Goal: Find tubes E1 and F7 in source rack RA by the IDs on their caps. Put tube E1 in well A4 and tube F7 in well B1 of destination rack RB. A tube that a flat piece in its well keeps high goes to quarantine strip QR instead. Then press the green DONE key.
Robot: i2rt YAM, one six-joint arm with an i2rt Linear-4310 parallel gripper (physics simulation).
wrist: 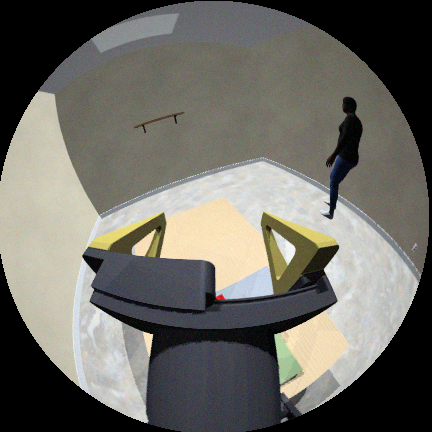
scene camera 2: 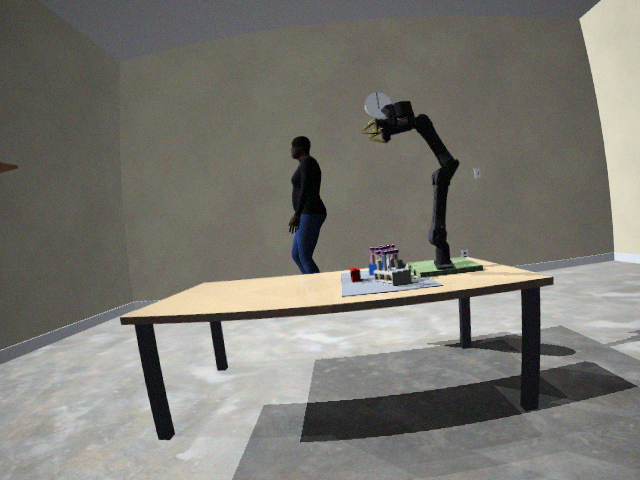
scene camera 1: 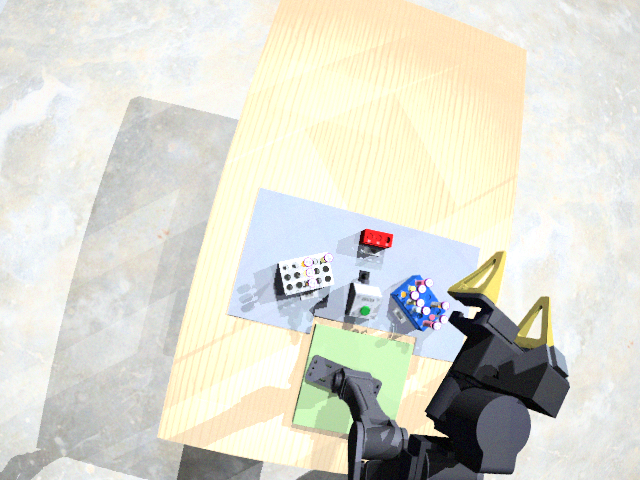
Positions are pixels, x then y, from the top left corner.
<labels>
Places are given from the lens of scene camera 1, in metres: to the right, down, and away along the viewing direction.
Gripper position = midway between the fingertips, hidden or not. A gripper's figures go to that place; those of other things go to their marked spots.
my gripper (scene camera 1: 524,275): 0.25, 0.04, 0.44
device with green button (scene camera 1: 364,300): 0.11, 0.15, 0.97
</labels>
